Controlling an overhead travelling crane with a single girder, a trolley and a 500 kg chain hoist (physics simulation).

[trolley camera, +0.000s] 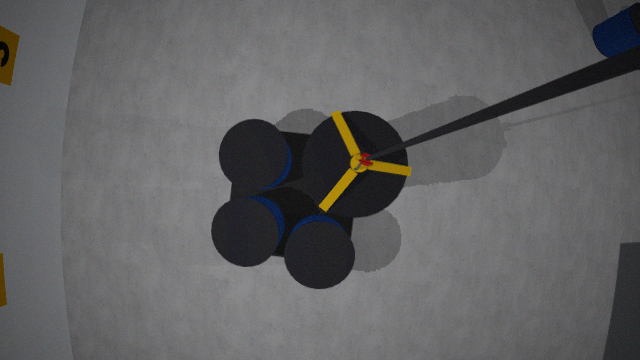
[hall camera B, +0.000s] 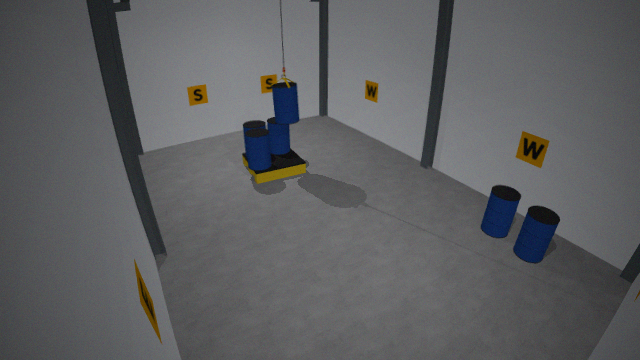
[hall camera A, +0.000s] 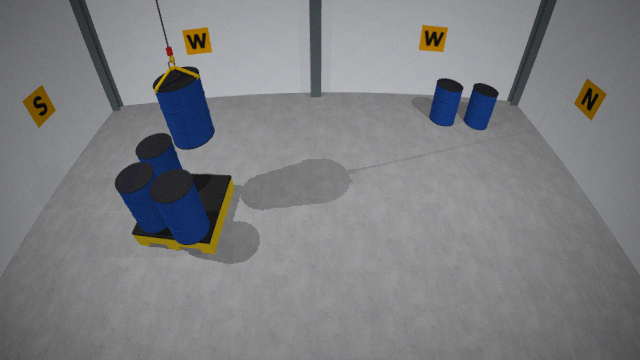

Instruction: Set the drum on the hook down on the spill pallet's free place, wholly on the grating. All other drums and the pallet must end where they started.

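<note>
A blue drum (hall camera A: pixel 186 115) (hall camera B: pixel 286 104) (trolley camera: pixel 375 195) with a black lid hangs nearly upright, well above the spill pallet (hall camera A: pixel 225 210) (hall camera B: pixel 281 173) (trolley camera: pixel 297 142). My gripper (hall camera A: pixel 173 67) (hall camera B: pixel 285 80) (trolley camera: pixel 359 162), a three-armed yellow lifter on the hook, is shut on its rim. In the trolley view the lid covers the pallet's upper right corner and reaches past its right edge. Three drums stand on the pallet: north-east (hall camera A: pixel 180 207) (hall camera B: pixel 258 151) (trolley camera: pixel 320 252), south-east (hall camera A: pixel 137 200) (hall camera B: pixel 254 124) (trolley camera: pixel 246 232) and south-west (hall camera A: pixel 160 152) (hall camera B: pixel 279 137) (trolley camera: pixel 254 154). The north-west place's grating is partly hidden.
Two more blue drums, one (hall camera A: pixel 446 102) (hall camera B: pixel 501 212) and another (hall camera A: pixel 481 107) (hall camera B: pixel 536 235), stand near the west wall towards the north. The hanging drum's shadow (hall camera A: pixel 300 184) (hall camera B: pixel 334 191) lies on the floor north of the pallet. Grey columns (hall camera A: pixel 315 50) (hall camera B: pixel 436 85) stand along the west wall.
</note>
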